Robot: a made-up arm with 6 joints.
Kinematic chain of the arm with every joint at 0, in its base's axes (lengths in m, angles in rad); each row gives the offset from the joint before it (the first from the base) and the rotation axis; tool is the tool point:
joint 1: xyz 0 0 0.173 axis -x
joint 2: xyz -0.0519 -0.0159 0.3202 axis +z
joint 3: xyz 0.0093 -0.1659 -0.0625 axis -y
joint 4: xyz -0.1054 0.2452 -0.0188 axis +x
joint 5: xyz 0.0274 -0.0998 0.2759 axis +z
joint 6: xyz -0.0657 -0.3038 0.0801 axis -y
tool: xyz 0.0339 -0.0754 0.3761
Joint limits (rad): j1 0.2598..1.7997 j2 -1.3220..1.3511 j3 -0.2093..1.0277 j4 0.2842..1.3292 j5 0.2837..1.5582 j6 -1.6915..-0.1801
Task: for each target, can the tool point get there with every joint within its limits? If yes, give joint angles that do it. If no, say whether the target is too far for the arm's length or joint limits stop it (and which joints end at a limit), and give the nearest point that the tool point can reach.
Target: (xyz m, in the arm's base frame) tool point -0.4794 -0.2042 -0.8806
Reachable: no: joint limits stop it (at a limit: joint 1, joint 2, joint 3, joint 4, joint 6) | nearest point -0.1117 0.3679 -0.3289 | short by 0.876 m
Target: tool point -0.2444 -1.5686 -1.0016
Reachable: no: too far | nearest point -0.1674 -0.7198 0.3268 | short by 1.578 m
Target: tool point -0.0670 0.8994 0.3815
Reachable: yes | joints 1.5425 0.6657 0.7188 0.3776 1.3830 -0.7046
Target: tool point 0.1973 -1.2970 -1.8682
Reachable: no: too far | nearest point 0.3133 -0.0095 -0.1667 | short by 2.137 m
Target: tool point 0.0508 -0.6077 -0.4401
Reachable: no: joint limits stop it (at a limit: joint 1, joint 3, joint 4, joint 5, joint 6) | nearest point 0.0394 -0.4024 0.1536 | short by 0.628 m
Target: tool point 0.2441 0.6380 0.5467
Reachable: yes | joints 1.2525 0.9108 0.8379 0.4302 0.5921 -1.2990
